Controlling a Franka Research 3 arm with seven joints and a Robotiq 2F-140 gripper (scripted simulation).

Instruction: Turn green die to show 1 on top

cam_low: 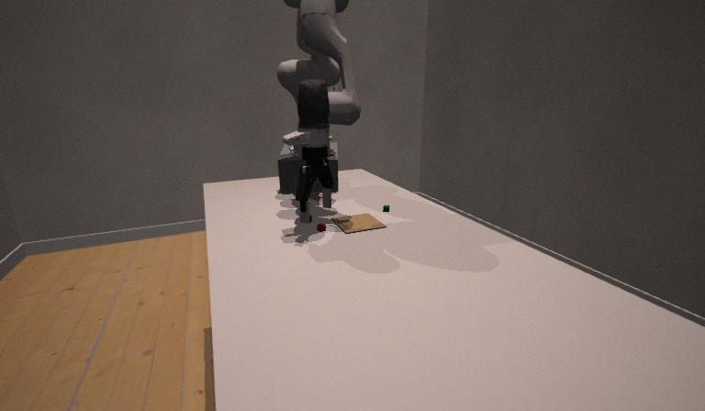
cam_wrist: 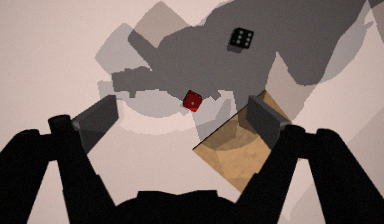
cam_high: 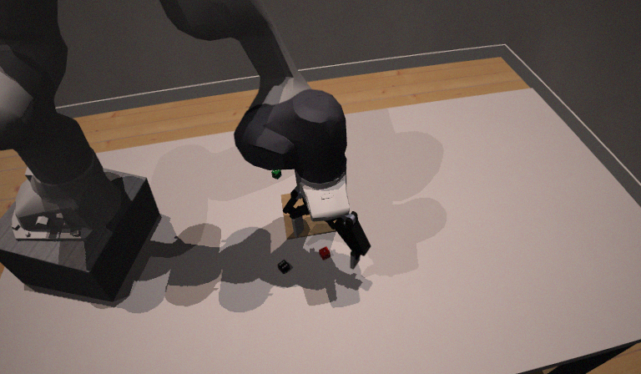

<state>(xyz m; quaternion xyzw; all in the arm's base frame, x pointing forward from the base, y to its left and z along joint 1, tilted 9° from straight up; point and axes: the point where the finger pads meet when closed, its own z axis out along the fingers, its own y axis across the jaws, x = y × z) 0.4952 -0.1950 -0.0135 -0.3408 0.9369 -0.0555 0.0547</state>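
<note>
Now: the red die 6 cm below my hand and 1 cm to the left of it. From my hand the other things lie so: tan mat (15 cm to the left, 6 cm below); then black die (10 cm behind, 6 cm below, 1 cm to the left); then green die (30 cm to the left, 6 cm below, 6 cm behind).
</note>
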